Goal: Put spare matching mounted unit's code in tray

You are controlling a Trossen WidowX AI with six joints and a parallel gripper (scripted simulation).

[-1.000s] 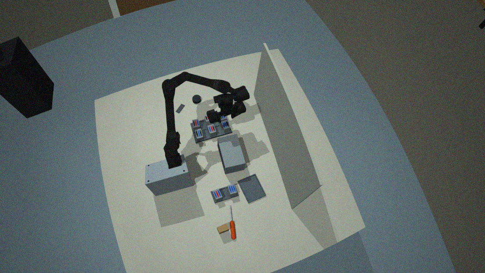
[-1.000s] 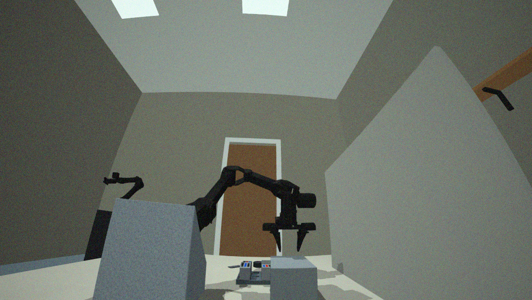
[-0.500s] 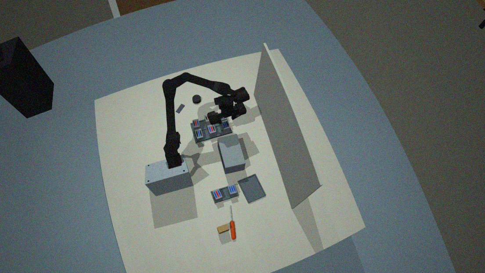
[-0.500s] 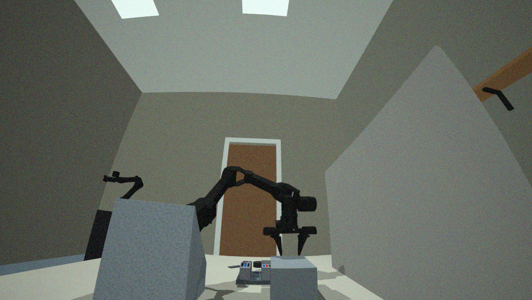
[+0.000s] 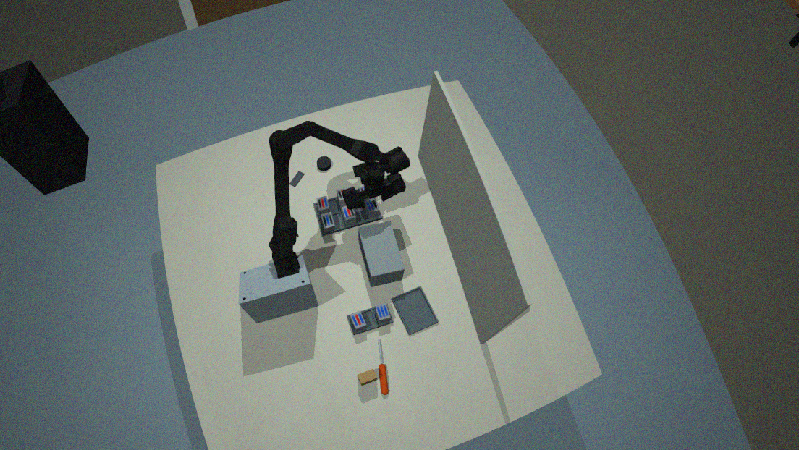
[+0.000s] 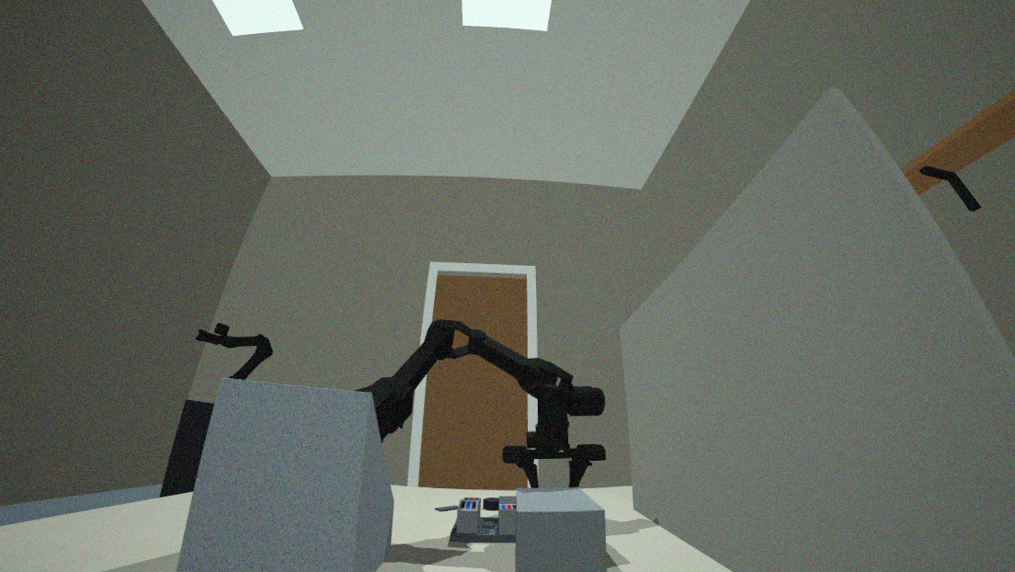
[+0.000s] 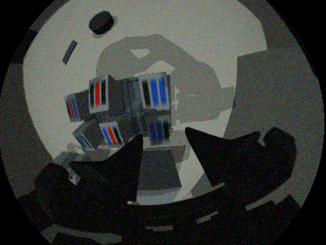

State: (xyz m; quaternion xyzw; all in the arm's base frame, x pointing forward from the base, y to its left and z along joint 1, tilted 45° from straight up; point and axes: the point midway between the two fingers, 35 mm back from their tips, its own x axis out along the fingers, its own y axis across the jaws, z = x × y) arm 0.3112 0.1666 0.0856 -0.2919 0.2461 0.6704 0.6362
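Right now the grey tray is 2 cm ahead of my gripper tip, 36 cm to the right of it and 6 cm below it. Also, from my gripper tip: grey block 3 cm behind, 16 cm to the right, 1 cm below; black disc 11 cm behind, 23 cm to the left, 5 cm below; tall grey panel 20 cm ahead, 18 cm to the right, 16 cm above.
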